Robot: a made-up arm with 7 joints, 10 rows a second.
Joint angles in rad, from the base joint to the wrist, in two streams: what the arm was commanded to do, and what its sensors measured. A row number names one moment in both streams.
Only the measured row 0 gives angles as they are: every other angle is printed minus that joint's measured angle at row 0.
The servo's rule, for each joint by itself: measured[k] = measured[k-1] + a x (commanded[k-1-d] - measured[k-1]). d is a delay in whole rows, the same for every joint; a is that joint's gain. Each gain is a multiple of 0.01, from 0.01 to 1. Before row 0 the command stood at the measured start. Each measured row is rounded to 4 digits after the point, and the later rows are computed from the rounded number. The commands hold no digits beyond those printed.
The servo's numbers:
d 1
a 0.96 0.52 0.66 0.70 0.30 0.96 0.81
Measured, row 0:
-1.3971, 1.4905, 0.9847, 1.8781, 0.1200, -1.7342, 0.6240
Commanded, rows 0 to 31:
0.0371, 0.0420, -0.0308, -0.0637, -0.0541, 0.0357, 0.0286
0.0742, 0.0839, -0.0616, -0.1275, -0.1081, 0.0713, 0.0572
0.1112, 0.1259, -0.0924, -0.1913, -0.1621, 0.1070, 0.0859
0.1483, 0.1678, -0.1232, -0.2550, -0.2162, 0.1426, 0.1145
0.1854, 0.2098, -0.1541, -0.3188, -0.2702, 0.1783, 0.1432
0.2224, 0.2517, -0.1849, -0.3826, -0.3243, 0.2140, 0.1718
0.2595, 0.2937, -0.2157, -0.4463, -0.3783, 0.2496, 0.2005
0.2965, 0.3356, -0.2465, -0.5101, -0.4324, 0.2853, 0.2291
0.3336, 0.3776, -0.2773, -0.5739, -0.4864, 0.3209, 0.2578
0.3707, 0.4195, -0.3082, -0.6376, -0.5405, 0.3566, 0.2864
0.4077, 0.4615, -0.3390, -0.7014, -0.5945, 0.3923, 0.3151
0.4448, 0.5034, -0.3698, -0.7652, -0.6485, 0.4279, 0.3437
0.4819, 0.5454, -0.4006, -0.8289, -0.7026, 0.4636, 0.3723
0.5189, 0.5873, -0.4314, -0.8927, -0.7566, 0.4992, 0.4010
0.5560, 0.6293, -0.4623, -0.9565, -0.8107, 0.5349, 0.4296
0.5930, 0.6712, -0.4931, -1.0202, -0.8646, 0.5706, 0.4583
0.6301, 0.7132, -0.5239, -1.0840, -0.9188, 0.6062, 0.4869
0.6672, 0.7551, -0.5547, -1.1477, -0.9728, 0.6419, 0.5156
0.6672, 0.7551, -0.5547, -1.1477, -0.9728, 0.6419, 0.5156
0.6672, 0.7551, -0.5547, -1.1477, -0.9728, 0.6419, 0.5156
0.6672, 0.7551, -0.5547, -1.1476, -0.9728, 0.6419, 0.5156
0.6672, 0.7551, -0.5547, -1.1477, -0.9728, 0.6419, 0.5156
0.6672, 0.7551, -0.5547, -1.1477, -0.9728, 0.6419, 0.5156
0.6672, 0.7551, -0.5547, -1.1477, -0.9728, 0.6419, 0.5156
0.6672, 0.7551, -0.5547, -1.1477, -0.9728, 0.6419, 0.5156
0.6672, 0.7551, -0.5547, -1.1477, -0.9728, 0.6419, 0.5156
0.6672, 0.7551, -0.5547, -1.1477, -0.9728, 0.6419, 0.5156
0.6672, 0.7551, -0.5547, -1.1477, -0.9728, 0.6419, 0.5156
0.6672, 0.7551, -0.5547, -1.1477, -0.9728, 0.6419, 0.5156
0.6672, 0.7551, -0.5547, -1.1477, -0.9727, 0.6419, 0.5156
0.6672, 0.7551, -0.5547, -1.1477, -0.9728, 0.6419, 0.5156
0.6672, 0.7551, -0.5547, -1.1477, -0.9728, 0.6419, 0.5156
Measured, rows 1 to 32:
0.0000, 0.0000, 0.0000, 0.0000, 0.0000, 0.0000, 0.0000
0.0356, 0.0218, -0.0203, -0.0446, -0.0162, 0.0343, 0.0232
0.0727, 0.0541, -0.0476, -0.1026, -0.0438, 0.0698, 0.0507
0.1097, 0.0914, -0.0772, -0.1647, -0.0793, 0.1055, 0.0792
0.1468, 0.1311, -0.1076, -0.2279, -0.1204, 0.1411, 0.1078
0.1839, 0.1720, -0.1383, -0.2915, -0.1653, 0.1768, 0.1365
0.2209, 0.2134, -0.1691, -0.3553, -0.2130, 0.2125, 0.1651
0.2580, 0.2552, -0.1999, -0.4190, -0.2626, 0.2481, 0.1938
0.2950, 0.2970, -0.2307, -0.4828, -0.3135, 0.2838, 0.2224
0.3321, 0.3389, -0.2615, -0.5466, -0.3654, 0.3194, 0.2511
0.3692, 0.3808, -0.2923, -0.6103, -0.4179, 0.3551, 0.2797
0.4062, 0.4228, -0.3231, -0.6741, -0.4709, 0.3908, 0.3084
0.4433, 0.4647, -0.3539, -0.7379, -0.5242, 0.4264, 0.3370
0.4804, 0.5067, -0.3847, -0.8016, -0.5777, 0.4621, 0.3656
0.5174, 0.5486, -0.4155, -0.8654, -0.6314, 0.4977, 0.3943
0.5545, 0.5906, -0.4464, -0.9292, -0.6852, 0.5334, 0.4229
0.5915, 0.6325, -0.4772, -0.9929, -0.7390, 0.5691, 0.4516
0.6286, 0.6745, -0.5080, -1.0567, -0.7929, 0.6047, 0.4802
0.6657, 0.7164, -0.5388, -1.1204, -0.8469, 0.6404, 0.5089
0.6671, 0.7365, -0.5493, -1.1395, -0.8847, 0.6418, 0.5143
0.6672, 0.7462, -0.5529, -1.1452, -0.9111, 0.6419, 0.5154
0.6672, 0.7508, -0.5541, -1.1469, -0.9296, 0.6419, 0.5156
0.6672, 0.7530, -0.5545, -1.1475, -0.9426, 0.6419, 0.5156
0.6672, 0.7541, -0.5546, -1.1476, -0.9517, 0.6419, 0.5156
0.6672, 0.7546, -0.5547, -1.1477, -0.9580, 0.6419, 0.5156
0.6672, 0.7549, -0.5547, -1.1477, -0.9624, 0.6419, 0.5156
0.6672, 0.7550, -0.5547, -1.1477, -0.9655, 0.6419, 0.5156
0.6672, 0.7551, -0.5547, -1.1477, -0.9677, 0.6419, 0.5156
0.6672, 0.7551, -0.5547, -1.1477, -0.9692, 0.6419, 0.5156
0.6672, 0.7551, -0.5547, -1.1477, -0.9703, 0.6419, 0.5156
0.6672, 0.7551, -0.5547, -1.1477, -0.9710, 0.6419, 0.5156
0.6672, 0.7551, -0.5547, -1.1477, -0.9715, 0.6419, 0.5156

